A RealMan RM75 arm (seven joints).
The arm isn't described. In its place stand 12 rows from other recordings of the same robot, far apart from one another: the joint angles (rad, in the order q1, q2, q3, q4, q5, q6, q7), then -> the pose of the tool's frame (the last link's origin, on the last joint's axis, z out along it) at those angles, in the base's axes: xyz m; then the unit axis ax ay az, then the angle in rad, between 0 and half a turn.
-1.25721, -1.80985, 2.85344, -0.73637, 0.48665, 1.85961, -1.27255 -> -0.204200 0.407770 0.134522 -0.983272 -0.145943 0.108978 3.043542
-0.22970, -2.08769, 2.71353, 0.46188, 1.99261, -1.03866, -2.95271 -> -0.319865 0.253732 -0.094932 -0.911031 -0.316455 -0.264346 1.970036
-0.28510, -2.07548, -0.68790, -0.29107, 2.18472, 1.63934, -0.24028 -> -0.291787 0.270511 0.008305 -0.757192 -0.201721 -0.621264 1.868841
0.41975, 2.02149, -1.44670, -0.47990, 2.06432, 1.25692, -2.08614 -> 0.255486 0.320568 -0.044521 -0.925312 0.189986 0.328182 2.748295
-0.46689, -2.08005, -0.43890, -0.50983, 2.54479, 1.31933, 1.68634 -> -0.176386 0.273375 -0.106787 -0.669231 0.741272 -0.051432 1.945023
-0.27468, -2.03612, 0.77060, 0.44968, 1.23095, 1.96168, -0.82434 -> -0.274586 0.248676 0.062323 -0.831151 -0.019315 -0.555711 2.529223
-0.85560, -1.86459, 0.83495, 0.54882, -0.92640, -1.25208, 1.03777 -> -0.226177 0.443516 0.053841 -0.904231 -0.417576 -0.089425 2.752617
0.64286, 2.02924, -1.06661, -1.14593, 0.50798, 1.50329, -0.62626 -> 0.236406 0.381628 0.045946 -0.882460 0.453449 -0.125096 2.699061
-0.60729, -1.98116, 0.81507, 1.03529, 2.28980, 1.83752, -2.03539 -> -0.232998 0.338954 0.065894 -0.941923 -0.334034 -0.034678 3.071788
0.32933, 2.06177, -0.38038, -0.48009, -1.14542, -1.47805, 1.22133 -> 0.341056 0.305783 0.123962 -0.705267 0.325466 0.629818 2.109335
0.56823, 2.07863, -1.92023, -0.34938, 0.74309, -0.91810, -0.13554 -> 0.271784 0.406709 0.003529 -0.890427 0.263369 0.371183 1.690820
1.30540, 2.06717, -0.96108, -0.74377, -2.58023, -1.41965, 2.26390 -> 0.018489 0.446565 -0.021775 -0.982127 0.173809 -0.072236 2.900414
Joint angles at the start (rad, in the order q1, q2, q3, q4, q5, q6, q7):
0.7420, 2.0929, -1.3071, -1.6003, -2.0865, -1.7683, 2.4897
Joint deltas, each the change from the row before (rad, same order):
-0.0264, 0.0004, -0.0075, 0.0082, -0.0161, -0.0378, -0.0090
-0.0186, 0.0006, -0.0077, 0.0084, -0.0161, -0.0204, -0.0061
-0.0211, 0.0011, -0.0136, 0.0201, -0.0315, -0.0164, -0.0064
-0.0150, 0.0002, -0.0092, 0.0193, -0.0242, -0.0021, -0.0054
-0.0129, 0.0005, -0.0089, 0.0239, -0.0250, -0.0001, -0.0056
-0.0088, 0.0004, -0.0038, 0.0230, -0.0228, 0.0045, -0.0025
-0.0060, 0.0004, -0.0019, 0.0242, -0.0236, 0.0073, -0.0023
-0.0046, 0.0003, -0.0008, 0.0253, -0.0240, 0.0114, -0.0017
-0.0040, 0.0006, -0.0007, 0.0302, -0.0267, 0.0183, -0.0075
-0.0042, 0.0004, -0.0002, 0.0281, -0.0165, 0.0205, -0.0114
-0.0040, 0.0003, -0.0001, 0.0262, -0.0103, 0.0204, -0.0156
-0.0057, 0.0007, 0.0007, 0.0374, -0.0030, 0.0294, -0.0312
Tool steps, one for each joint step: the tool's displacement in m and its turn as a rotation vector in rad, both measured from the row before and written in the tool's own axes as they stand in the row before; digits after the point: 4 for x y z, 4 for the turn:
0.0152, 0.0007, 0.0017, -0.0176, 0.0473, 0.0241
0.0106, -0.0003, 0.0023, -0.0086, 0.0333, 0.0195
0.0138, -0.0024, 0.0048, -0.0044, 0.0467, 0.0322
0.0096, -0.0033, 0.0041, 0.0016, 0.0286, 0.0266
0.0093, -0.0037, 0.0048, 0.0005, 0.0290, 0.0278
0.0073, -0.0042, 0.0038, 0.0044, 0.0206, 0.0279
0.0063, -0.0047, 0.0037, 0.0069, 0.0185, 0.0271
0.0057, -0.0053, 0.0037, 0.0098, 0.0158, 0.0273
0.0057, -0.0063, 0.0045, 0.0133, 0.0146, 0.0245
0.0044, -0.0053, 0.0043, 0.0086, 0.0064, 0.0165
0.0037, -0.0045, 0.0040, 0.0053, 0.0023, 0.0091
0.0044, -0.0051, 0.0058, -0.0005, -0.0045, 0.0020

